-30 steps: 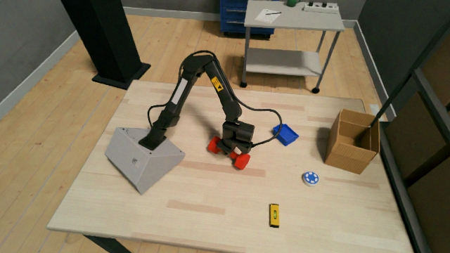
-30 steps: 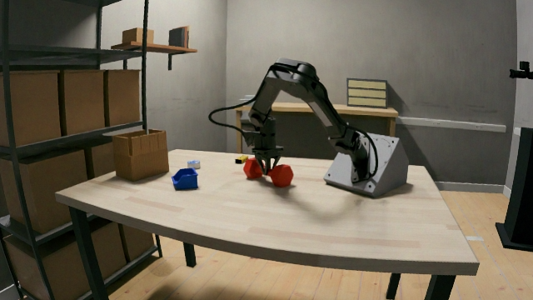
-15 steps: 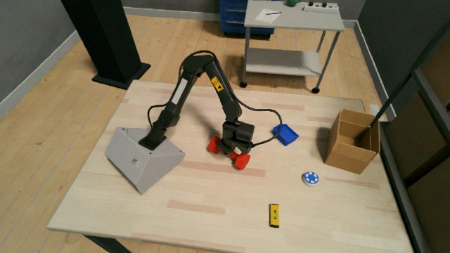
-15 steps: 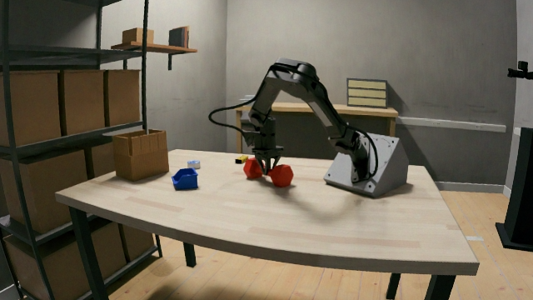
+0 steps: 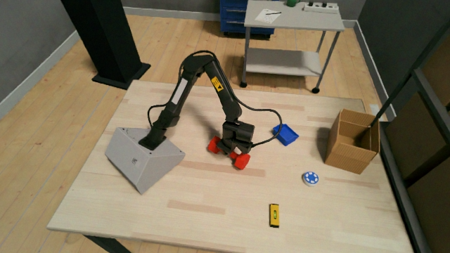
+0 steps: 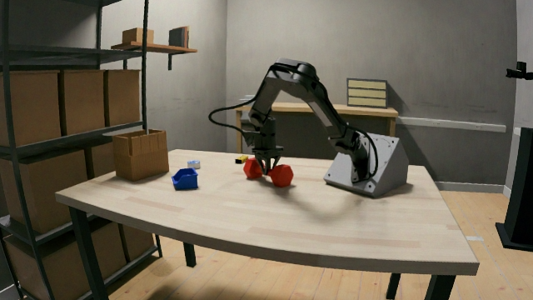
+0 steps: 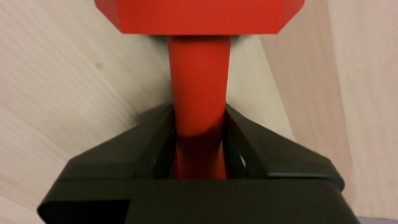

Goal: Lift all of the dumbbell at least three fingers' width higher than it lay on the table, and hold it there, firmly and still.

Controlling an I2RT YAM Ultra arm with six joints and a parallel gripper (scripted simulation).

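Right now my hand is right at the red dumbbell. From my hand the other things lie so: cardboard box (51 cm ahead, 21 cm to the left, 4 cm above); blue bin (22 cm ahead, 20 cm to the left, 1 cm below).
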